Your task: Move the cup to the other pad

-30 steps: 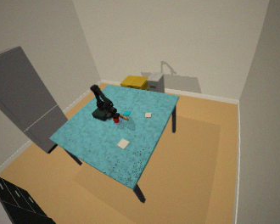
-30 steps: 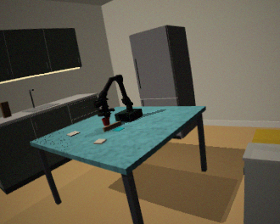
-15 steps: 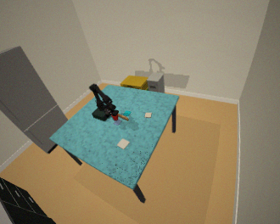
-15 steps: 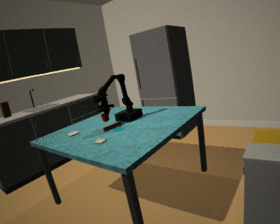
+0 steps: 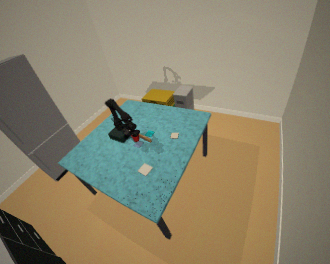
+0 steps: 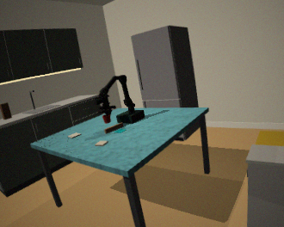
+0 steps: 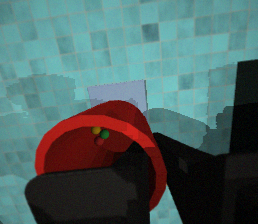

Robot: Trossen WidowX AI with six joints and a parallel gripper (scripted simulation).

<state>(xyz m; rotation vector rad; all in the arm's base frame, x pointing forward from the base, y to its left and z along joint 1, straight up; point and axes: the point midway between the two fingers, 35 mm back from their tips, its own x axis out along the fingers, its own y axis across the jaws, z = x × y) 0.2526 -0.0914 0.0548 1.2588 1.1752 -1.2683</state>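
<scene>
Right now my gripper tip is 70 mm short of the cyan pad, 170 mm to the right of it and 110 mm above it. Also, from my gripper tip: lavender pad: 30 mm ahead, 110 mm below; red cup: 30 mm ahead; wooden bar: 50 mm ahead, 90 mm to the left, 90 mm below.
</scene>
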